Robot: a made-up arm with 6 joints. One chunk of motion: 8 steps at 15 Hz.
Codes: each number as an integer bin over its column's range. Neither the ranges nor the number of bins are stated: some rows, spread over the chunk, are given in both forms.
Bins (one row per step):
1: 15 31 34 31 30 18
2: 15 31 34 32 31 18
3: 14 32 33 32 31 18
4: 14 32 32 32 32 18
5: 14 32 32 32 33 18
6: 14 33 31 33 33 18
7: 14 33 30 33 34 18
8: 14 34 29 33 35 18
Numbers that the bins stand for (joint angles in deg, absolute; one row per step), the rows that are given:
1: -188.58 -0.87 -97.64 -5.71 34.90 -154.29
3: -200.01 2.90 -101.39 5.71 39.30 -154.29
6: -200.01 6.68 -108.88 17.14 48.09 -154.29
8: -200.01 10.46 -116.37 17.14 56.88 -154.29
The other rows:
2: -188.58 -0.87 -97.64 5.71 39.30 -154.29
4: -200.01 2.90 -105.13 5.71 43.69 -154.29
5: -200.01 2.90 -105.13 5.71 48.09 -154.29
7: -200.01 6.68 -112.62 17.14 52.49 -154.29

